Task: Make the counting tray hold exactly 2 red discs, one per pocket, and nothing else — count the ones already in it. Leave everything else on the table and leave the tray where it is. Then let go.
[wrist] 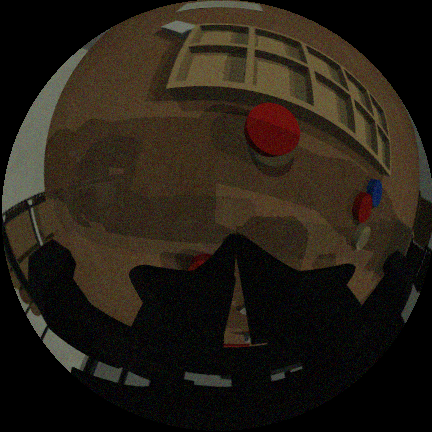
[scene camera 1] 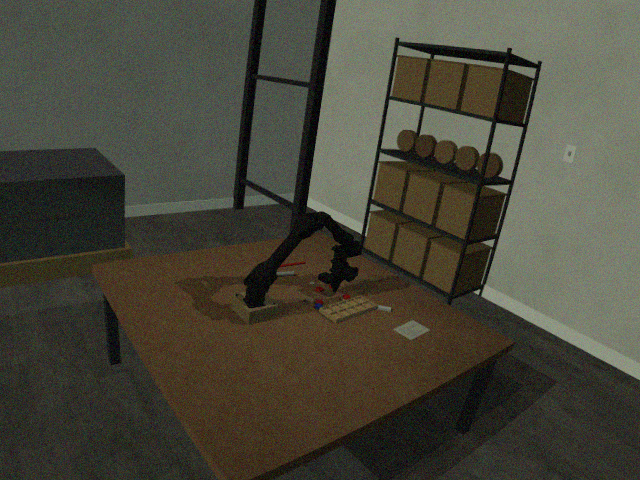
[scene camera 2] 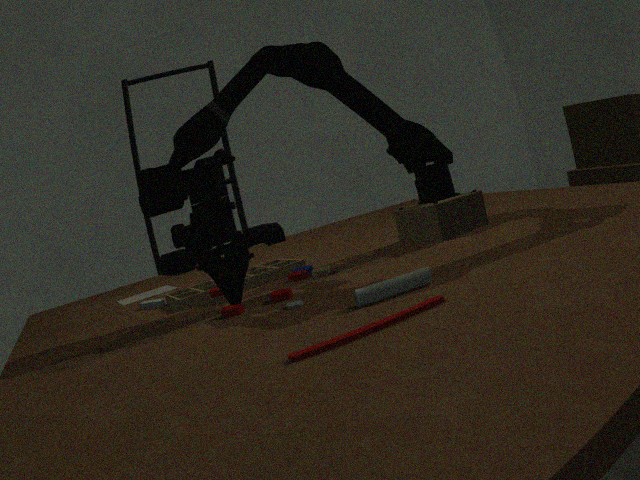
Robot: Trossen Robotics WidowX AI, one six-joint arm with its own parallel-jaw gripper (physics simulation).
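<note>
The wooden counting tray (scene camera 1: 337, 319) (scene camera 2: 180, 303) (wrist: 210, 91) shows no disc in its visible pockets. My gripper (scene camera 1: 334, 289) (scene camera 2: 235, 303) (wrist: 234, 238) is shut and empty, its tips low over the table on the tray's near side. One red disc (scene camera 2: 232, 310) (wrist: 201, 261) lies at the tips, partly hidden by a finger in the wrist view. Another red disc (scene camera 1: 346, 296) (scene camera 2: 216, 291) (wrist: 272, 130) lies on a pale piece beside the tray. A third red disc (scene camera 1: 318, 289) (scene camera 2: 281, 295) is hidden in the wrist view. Another red disc (scene camera 1: 318, 301) (scene camera 2: 298, 274) (wrist: 363, 207) lies near the tray's end.
A blue disc (scene camera 1: 317, 306) (scene camera 2: 306, 269) (wrist: 375, 191) and a pale disc (wrist: 362, 237) lie near that end. A small pale disc (scene camera 2: 294, 304), a white cylinder (scene camera 2: 393, 286) and a red rod (scene camera 2: 367, 329) lie farther off. A white block (scene camera 1: 384, 308) and card (scene camera 1: 412, 329) lie beyond the tray.
</note>
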